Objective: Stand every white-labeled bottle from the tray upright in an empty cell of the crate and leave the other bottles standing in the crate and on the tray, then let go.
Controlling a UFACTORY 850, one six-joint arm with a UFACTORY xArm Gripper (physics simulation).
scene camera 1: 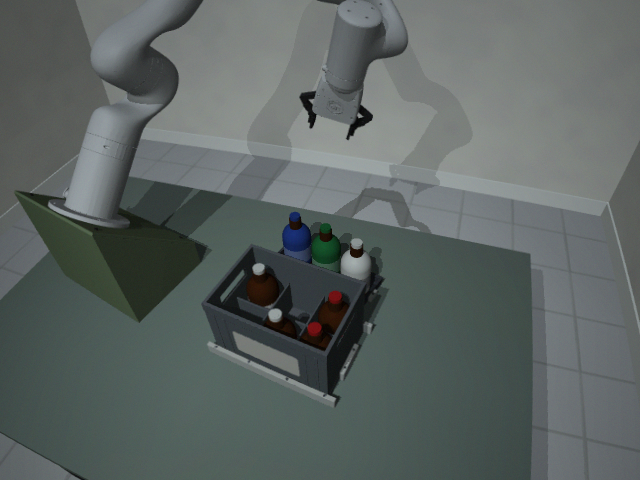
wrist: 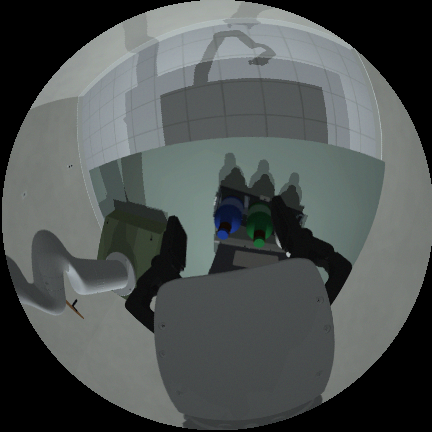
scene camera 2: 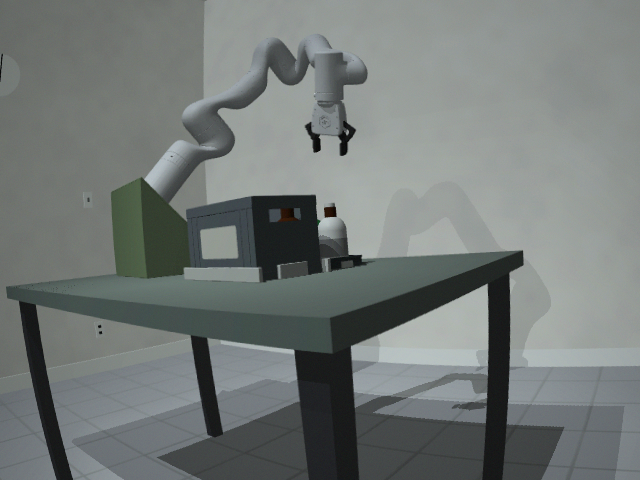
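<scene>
A white-labeled bottle stands upright on the tray, beside a green bottle and a blue bottle. The crate holds brown bottles: white-capped at back left and front middle, and two red-capped at the right end, back and front. The back middle and front left cells show no bottle; their floors are mostly hidden. My gripper is open and empty, high above the tray side.
White rails lie along the crate's base on the table. The green wedge-shaped arm base stands left of the crate. The crate walls rise around the bottles.
</scene>
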